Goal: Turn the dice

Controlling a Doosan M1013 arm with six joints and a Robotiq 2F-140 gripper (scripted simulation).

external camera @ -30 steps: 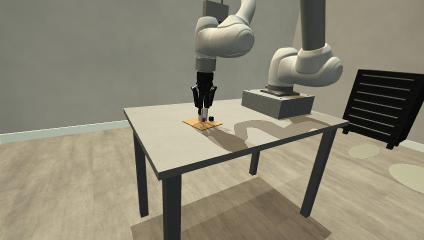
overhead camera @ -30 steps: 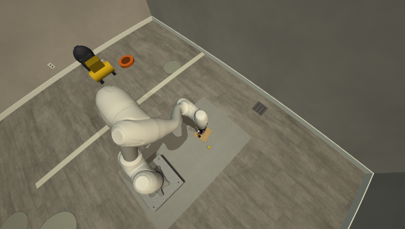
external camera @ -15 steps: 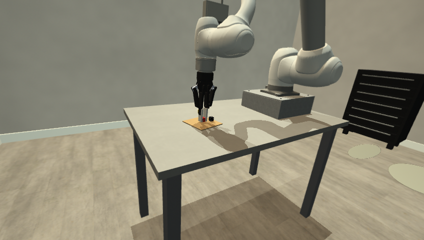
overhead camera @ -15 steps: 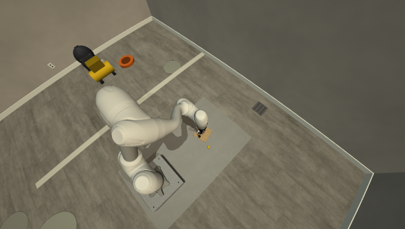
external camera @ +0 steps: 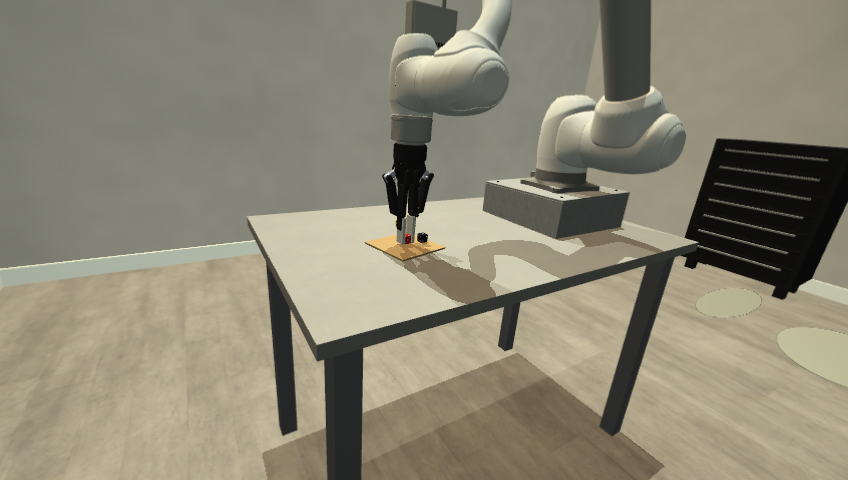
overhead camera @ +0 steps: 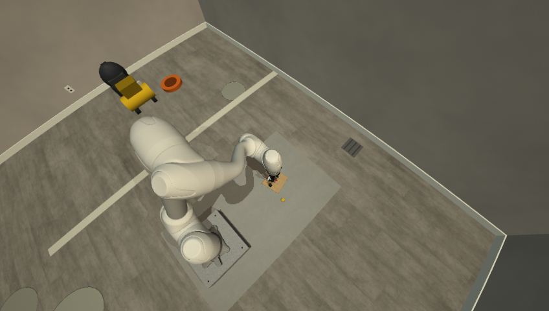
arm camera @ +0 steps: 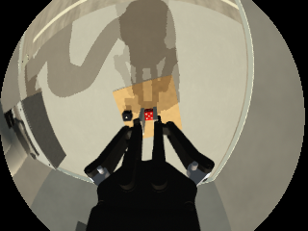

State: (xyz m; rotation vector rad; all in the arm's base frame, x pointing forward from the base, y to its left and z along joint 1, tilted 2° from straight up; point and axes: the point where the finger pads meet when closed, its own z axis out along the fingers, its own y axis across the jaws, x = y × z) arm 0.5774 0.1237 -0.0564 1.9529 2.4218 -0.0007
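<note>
Right now my hand is 20 mm above the red die. From my hand the other things lie so: tan mat: 40 mm below; yellow die: 150 mm to the right, 40 mm behind, 30 mm below; small white die: 50 mm behind, 30 mm below, 10 mm to the right.
</note>
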